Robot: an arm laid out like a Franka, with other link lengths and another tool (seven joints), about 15 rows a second.
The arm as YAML. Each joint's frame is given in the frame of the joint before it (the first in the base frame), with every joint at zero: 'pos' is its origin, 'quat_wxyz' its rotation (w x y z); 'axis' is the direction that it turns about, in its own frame. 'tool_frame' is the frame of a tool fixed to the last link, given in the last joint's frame.
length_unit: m
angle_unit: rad
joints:
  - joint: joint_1
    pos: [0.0, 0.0, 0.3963]
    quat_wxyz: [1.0, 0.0, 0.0, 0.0]
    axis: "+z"
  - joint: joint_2
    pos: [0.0, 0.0, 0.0]
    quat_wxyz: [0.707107, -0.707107, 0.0, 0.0]
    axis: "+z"
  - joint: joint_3
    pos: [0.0, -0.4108, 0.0]
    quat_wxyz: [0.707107, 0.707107, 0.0, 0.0]
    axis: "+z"
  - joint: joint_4
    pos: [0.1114, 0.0, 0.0]
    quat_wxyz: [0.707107, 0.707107, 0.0, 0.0]
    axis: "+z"
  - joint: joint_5
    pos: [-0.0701, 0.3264, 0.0]
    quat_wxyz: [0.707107, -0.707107, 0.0, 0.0]
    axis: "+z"
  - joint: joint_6
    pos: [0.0, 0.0, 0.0]
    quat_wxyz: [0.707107, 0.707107, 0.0, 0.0]
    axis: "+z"
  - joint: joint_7
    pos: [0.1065, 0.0, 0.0]
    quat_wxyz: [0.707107, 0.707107, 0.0, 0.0]
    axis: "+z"
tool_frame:
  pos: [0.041, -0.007, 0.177]
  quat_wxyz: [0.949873, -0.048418, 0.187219, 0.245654]
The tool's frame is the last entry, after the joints.
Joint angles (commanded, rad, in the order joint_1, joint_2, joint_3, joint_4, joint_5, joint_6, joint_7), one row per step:
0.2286 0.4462 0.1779 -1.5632 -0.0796 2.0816 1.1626
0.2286 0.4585 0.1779 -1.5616 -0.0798 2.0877 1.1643
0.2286 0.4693 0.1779 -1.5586 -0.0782 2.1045 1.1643
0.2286 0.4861 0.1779 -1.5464 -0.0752 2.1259 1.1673
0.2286 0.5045 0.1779 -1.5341 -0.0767 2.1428 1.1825
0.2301 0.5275 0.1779 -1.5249 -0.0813 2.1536 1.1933
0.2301 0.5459 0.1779 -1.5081 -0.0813 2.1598 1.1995
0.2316 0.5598 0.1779 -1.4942 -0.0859 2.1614 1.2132
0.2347 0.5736 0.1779 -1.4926 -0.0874 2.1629 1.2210
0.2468 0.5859 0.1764 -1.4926 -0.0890 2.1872 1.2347
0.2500 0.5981 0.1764 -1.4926 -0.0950 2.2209 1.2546
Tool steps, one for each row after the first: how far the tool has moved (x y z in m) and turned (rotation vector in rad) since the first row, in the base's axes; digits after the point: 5 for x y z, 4 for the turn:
0.00224 0.00065 -0.00754 0.0003 0.0049 -0.0018
0.00621 0.00225 -0.01187 0.0072 -0.0020 -0.0028
0.01327 0.00471 -0.01582 0.0194 -0.0152 -0.0083
0.01962 0.00610 -0.02157 0.0268 -0.0239 -0.0241
0.02431 0.00800 -0.03320 0.0265 -0.0210 -0.0322
0.03005 0.00926 -0.03865 0.0317 -0.0239 -0.0401
0.03379 0.01057 -0.04263 0.0318 -0.0257 -0.0514
0.03400 0.01281 -0.05241 0.0291 -0.0153 -0.0556
0.03490 0.02200 -0.05855 0.0358 -0.0252 -0.0580
0.03902 0.02567 -0.06308 0.0449 -0.0447 -0.0720

